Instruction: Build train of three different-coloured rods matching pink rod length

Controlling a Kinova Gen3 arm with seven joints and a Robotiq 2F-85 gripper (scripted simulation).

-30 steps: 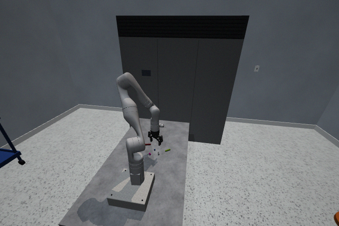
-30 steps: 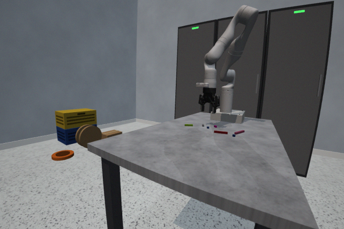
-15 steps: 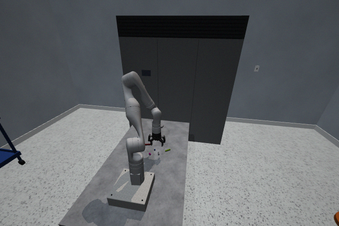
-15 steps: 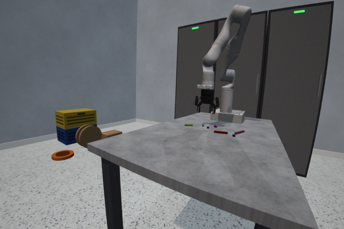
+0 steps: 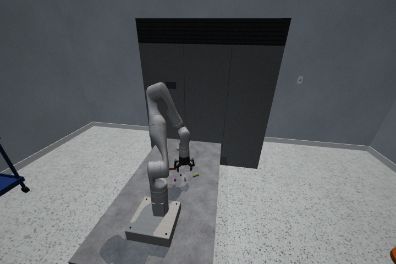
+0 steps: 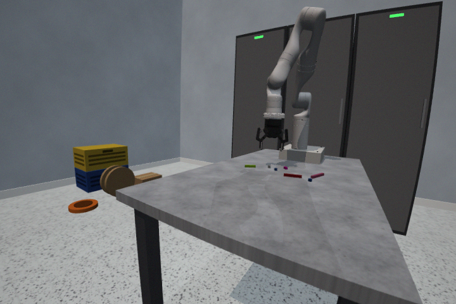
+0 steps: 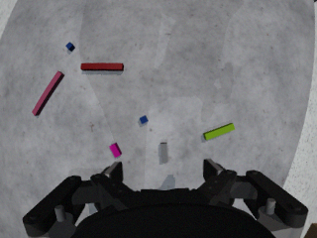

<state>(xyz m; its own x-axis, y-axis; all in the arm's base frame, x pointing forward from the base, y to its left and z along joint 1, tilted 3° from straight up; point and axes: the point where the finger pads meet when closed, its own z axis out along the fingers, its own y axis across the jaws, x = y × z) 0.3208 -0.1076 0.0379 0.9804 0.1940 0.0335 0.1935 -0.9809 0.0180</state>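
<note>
Now: hand 8 cm above the grey rod. Also, from my hand: magenta rod: 8 cm below, 7 cm to the left, 1 cm behind; red rod: 12 cm to the left, 12 cm ahead, 8 cm below; lime rod: 8 cm to the right, 8 cm below, 4 cm ahead.
</note>
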